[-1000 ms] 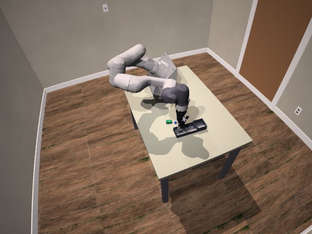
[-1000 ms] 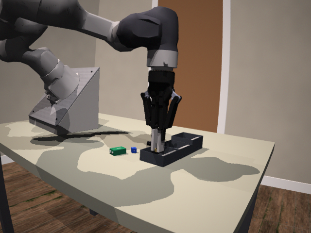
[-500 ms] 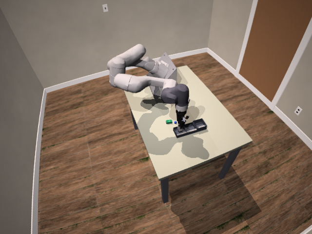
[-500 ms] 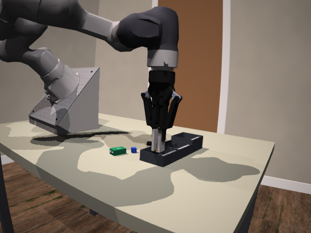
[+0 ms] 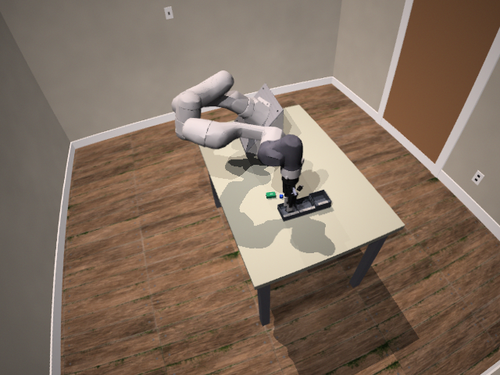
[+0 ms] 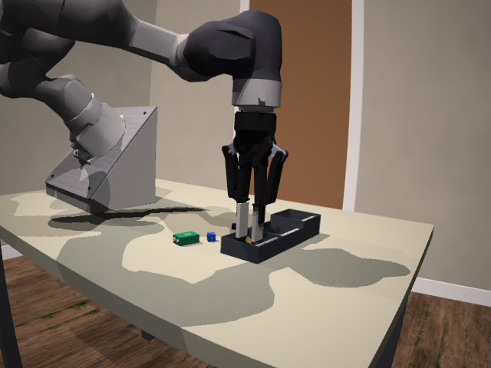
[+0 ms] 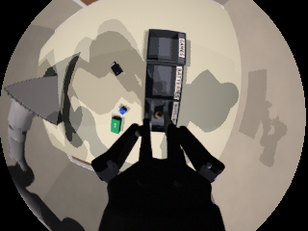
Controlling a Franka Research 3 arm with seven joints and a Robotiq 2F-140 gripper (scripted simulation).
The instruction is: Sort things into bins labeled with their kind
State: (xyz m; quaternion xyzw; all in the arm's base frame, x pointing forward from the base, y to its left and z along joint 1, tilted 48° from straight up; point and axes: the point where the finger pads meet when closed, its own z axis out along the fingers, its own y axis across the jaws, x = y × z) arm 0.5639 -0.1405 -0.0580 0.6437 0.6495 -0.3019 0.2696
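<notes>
My gripper is now 40 mm above the tan ring. Also, from my hand: green block (120 mm behind, 60 mm to the right, 50 mm below); then small blue cube (100 mm behind, 50 mm below); then joined bins (10 mm ahead, 80 mm to the left, 40 mm below).
</notes>
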